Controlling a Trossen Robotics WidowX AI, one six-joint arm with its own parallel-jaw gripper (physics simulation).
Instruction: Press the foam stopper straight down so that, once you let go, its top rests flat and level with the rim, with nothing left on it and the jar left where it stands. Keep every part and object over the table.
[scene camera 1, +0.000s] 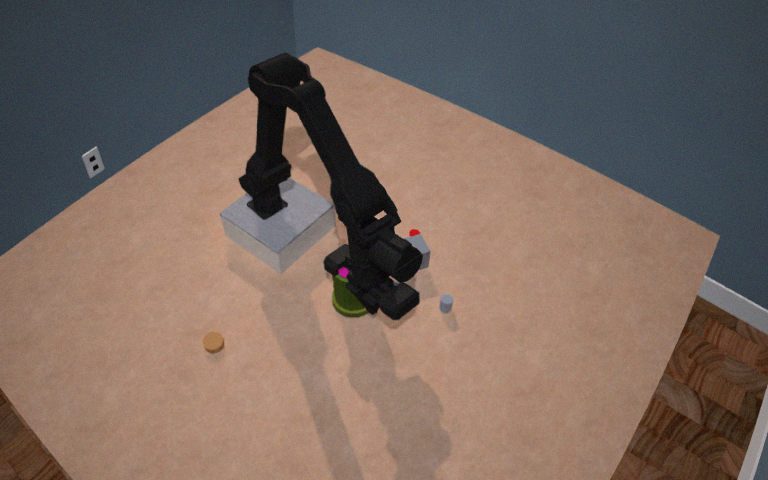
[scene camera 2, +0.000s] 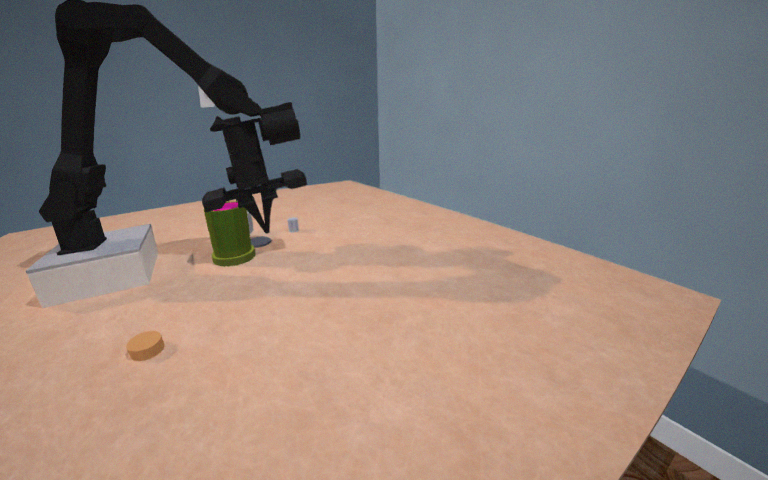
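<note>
The olive-green jar (scene camera 1: 350, 301) (scene camera 2: 230, 234) stands upright on the table. The magenta foam stopper (scene camera 1: 343, 272) (scene camera 2: 227, 206) shows at the jar's mouth, partly hidden by the gripper body; in scene camera 2 a thin strip of it shows at the rim, and I cannot tell if it is level. My gripper (scene camera 1: 371, 309) (scene camera 2: 267, 230) is shut and empty. Its fingertips point down beside the jar, outside it and lower than the rim. A wide side part of the gripper body hangs over or close to the jar's mouth; contact cannot be told.
An orange disc (scene camera 1: 213, 341) (scene camera 2: 145, 345) lies apart from the jar. A small blue-grey cylinder (scene camera 1: 446, 303) (scene camera 2: 292, 224) stands beyond the gripper. A grey block (scene camera 1: 421, 253) and a red object (scene camera 1: 414, 232) are behind the wrist. A dark grey disc (scene camera 2: 261, 241) lies beside the jar's base.
</note>
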